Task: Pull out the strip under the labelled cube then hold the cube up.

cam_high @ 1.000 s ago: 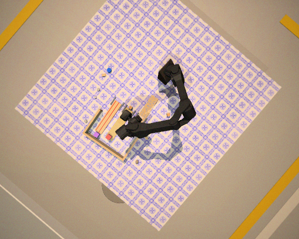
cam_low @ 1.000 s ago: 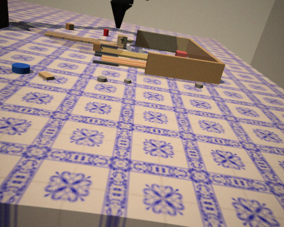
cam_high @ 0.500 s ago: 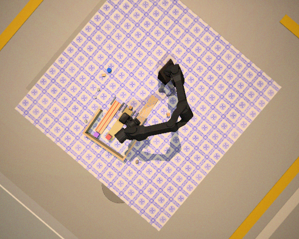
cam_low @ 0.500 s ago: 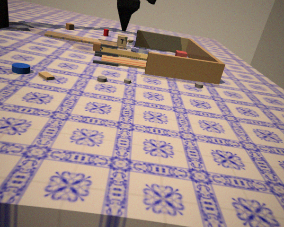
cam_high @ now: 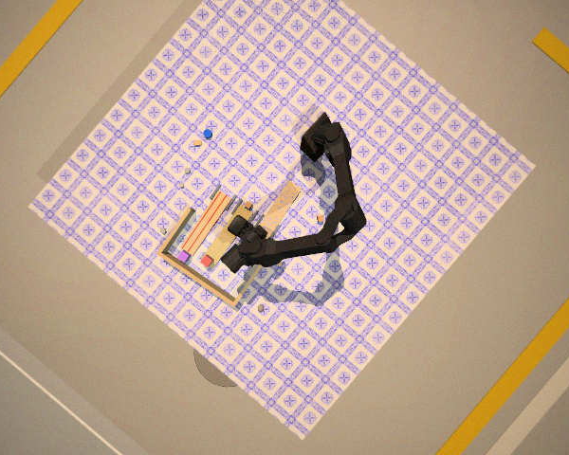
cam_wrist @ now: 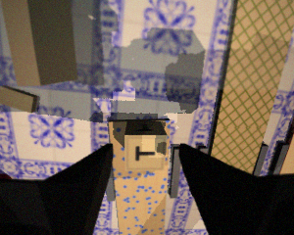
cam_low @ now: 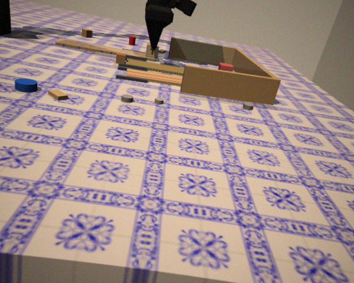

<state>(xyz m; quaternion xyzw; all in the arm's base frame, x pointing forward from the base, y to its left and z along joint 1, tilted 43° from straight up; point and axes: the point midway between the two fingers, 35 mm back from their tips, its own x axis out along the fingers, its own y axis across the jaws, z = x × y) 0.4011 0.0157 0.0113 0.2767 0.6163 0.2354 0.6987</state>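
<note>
The labelled cube lies 1 cm below my gripper tip. Also, from my gripper tip: tan slab: 15 cm behind, 38 cm to the right, 3 cm below; blue-dotted strip: 11 cm behind, 3 cm below; red cylinder: 6 cm behind, 15 cm to the left, 2 cm below.
</note>
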